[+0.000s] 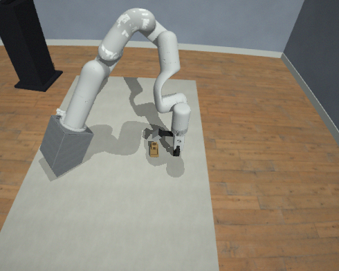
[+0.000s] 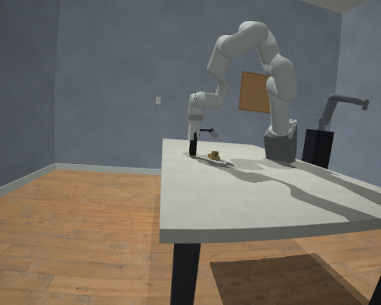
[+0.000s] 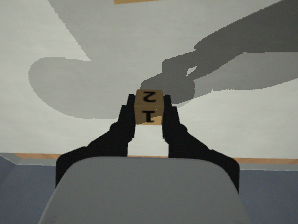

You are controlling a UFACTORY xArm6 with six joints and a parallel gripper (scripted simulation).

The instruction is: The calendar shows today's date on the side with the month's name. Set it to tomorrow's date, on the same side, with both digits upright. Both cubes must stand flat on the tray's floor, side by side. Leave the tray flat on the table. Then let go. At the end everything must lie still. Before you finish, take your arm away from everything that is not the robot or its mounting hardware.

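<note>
Now: hand 10 mm above the wooden digit cube. Round my hand: wooden calendar tray: 110 mm behind, 20 mm below, 10 mm to the right.
</note>
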